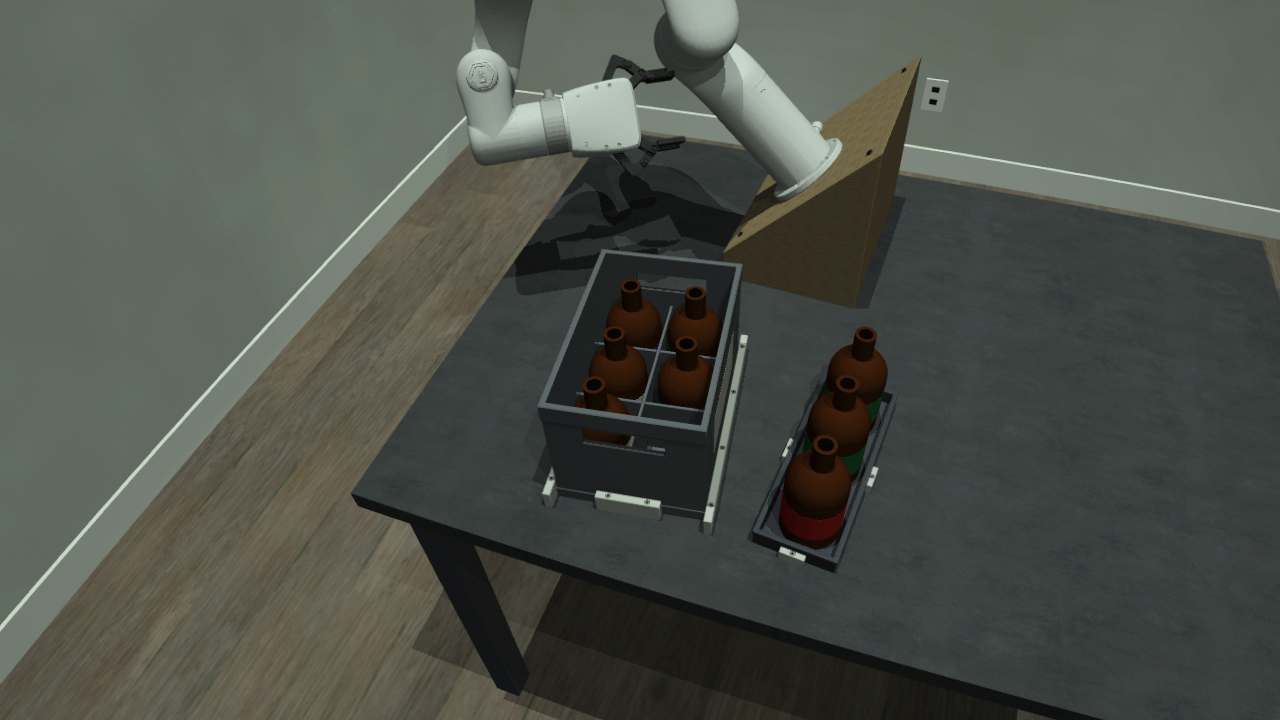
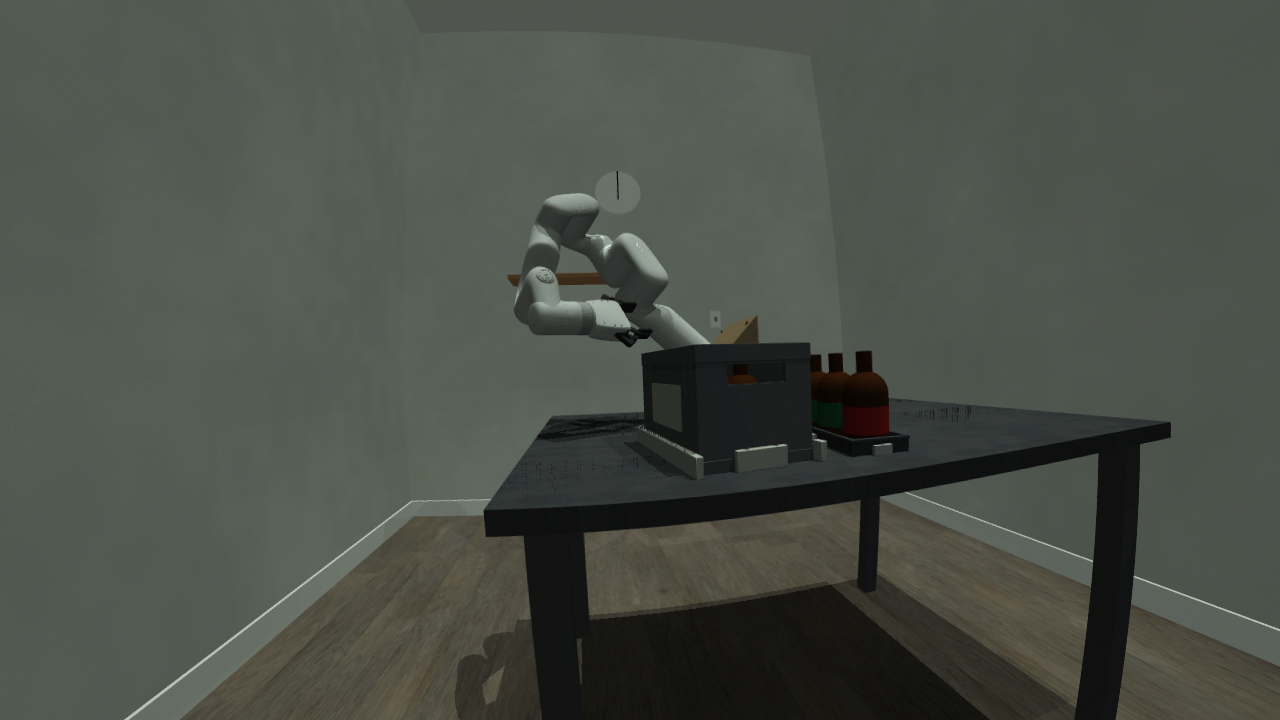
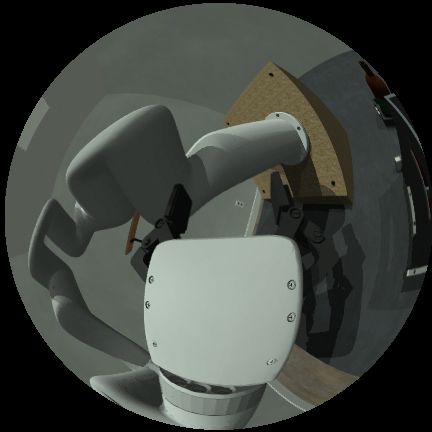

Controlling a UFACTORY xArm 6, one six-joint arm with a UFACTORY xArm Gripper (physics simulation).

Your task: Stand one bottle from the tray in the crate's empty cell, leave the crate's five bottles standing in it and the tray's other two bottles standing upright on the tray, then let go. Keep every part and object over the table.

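Pixels of known places: gripper, fingertip midpoint: [image 1: 678, 107] [image 2: 641, 320] [image 3: 226, 186]; arm's base at its link origin: [image 1: 809, 171] [image 3: 284, 137].
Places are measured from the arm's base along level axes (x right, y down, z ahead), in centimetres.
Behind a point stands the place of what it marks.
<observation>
A dark grey crate [image 1: 631, 474] @[y 7.9, x 7.4, z 54.9 cm] [image 2: 756, 420] @[y 8.5, x 8.4, z 55.1 cm] holds five brown bottles standing; its near right cell shows no bottle, and the front rim partly hides it. Right of it, three brown bottles stand upright in a row on the low tray [image 1: 852, 514] @[y 12.6, x -17.8, z 48.8 cm]: a red-labelled bottle [image 1: 814, 488] @[y 3.6, x -13.1, z 52.9 cm] [image 2: 865, 411] @[y 8.7, x -11.0, z 53.2 cm] nearest, a green-labelled bottle [image 1: 838, 418] @[y 3.1, x -13.5, z 43.1 cm] in the middle and another green-labelled bottle [image 1: 859, 367] @[y 3.0, x -14.3, z 34.6 cm] farthest. My gripper [image 1: 677, 108] @[y -11.5, x 18.3, z 6.9 cm] [image 2: 641, 320] @[y -11.5, x 18.3, z 6.9 cm] [image 3: 226, 186] @[y -11.5, x 18.3, z 6.9 cm] is open and empty, behind the crate, above table height, with fingers pointing sideways toward the arm's own base side.
A wooden wedge mount [image 1: 823, 241] @[y 4.0, x -4.9, z 10.9 cm] [image 3: 320, 145] @[y 3.0, x 3.2, z 7.9 cm] carries the arm base behind the crate and tray. White strips [image 1: 628, 504] @[y 12.6, x 7.6, z 56.2 cm] border the crate's foot, and small white clips [image 1: 872, 477] @[y 13.7, x -19.0, z 42.1 cm] sit at the tray's sides. The table's left edge runs left of the crate.
</observation>
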